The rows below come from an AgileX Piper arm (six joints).
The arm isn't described. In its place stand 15 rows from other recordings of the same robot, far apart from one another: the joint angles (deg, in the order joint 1, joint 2, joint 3, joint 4, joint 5, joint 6), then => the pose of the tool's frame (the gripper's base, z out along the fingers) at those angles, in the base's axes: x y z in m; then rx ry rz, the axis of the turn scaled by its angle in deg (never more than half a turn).
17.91, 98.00, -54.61, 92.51, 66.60, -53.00 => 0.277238, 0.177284, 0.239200, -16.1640, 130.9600, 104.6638
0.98, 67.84, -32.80, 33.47, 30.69, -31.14 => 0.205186, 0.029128, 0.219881, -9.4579, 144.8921, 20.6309
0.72, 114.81, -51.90, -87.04, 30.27, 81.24 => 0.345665, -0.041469, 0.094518, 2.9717, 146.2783, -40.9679
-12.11, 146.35, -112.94, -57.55, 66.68, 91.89 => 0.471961, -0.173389, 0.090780, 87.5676, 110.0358, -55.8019
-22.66, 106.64, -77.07, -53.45, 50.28, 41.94 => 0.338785, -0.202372, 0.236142, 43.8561, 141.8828, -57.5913
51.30, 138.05, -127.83, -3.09, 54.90, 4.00 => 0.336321, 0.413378, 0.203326, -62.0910, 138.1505, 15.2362
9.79, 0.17, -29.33, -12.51, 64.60, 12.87 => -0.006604, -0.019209, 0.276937, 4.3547, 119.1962, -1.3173
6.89, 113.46, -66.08, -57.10, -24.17, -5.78 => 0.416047, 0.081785, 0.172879, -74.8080, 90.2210, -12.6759
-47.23, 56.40, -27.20, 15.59, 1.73, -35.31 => 0.133287, -0.143001, 0.257133, 28.3097, 116.9646, -41.1783
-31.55, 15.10, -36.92, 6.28, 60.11, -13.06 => 0.027631, -0.006838, 0.317061, 20.1188, 122.3124, -18.2417
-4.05, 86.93, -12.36, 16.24, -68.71, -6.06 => 0.217148, -0.039147, 0.177202, 14.9451, 90.7493, -15.2344
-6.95, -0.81, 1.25, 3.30, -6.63, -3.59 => 0.054090, -0.007203, 0.217091, 4.8848, 78.7230, -6.3401
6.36, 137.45, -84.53, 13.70, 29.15, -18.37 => 0.435929, 0.059152, 0.026285, -19.5304, 164.9687, 9.6155
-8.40, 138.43, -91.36, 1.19, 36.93, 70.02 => 0.450410, -0.065363, 0.040467, 108.9329, 131.4379, 9.4482
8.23, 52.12, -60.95, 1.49, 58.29, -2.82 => 0.158314, 0.024932, 0.387166, -12.6581, 133.9232, 4.5364
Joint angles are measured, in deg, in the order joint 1, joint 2, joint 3, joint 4, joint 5, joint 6. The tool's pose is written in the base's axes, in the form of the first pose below.
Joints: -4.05 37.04 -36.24 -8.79 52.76 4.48
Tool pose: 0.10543, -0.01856, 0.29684, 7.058, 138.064, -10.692
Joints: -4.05 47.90 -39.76 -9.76 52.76 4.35
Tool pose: 0.14075, -0.02228, 0.29232, 6.181, 145.375, -12.073
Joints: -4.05 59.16 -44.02 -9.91 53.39 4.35
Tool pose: 0.17850, -0.02524, 0.28236, 5.814, 152.997, -12.415
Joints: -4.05 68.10 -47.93 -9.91 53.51 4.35
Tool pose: 0.21021, -0.02751, 0.27129, 5.519, 158.153, -12.478
